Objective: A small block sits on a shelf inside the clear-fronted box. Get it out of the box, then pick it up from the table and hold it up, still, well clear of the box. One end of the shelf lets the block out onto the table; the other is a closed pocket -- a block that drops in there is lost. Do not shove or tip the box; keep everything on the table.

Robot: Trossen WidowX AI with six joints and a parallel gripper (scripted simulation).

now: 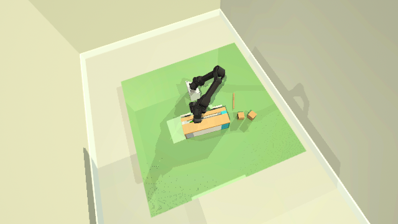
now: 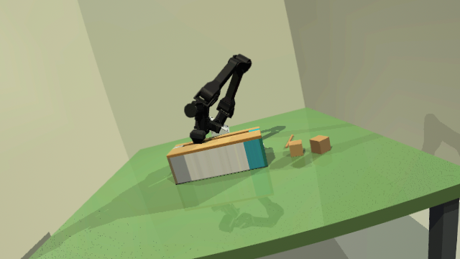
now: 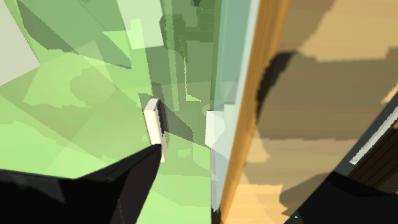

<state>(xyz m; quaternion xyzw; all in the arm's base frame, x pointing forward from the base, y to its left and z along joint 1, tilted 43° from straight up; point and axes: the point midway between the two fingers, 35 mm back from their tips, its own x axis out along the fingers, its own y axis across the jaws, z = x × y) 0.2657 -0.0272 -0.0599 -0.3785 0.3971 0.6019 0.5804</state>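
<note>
The small green block is 60 mm ahead of my gripper tip and 20 mm to the right of it. From my gripper tip the other things lie so: thin wooden stick: 410 mm to the left, 80 mm below, 80 mm behind; then box: 90 mm to the left, 40 mm ahead, 30 mm below.
</note>
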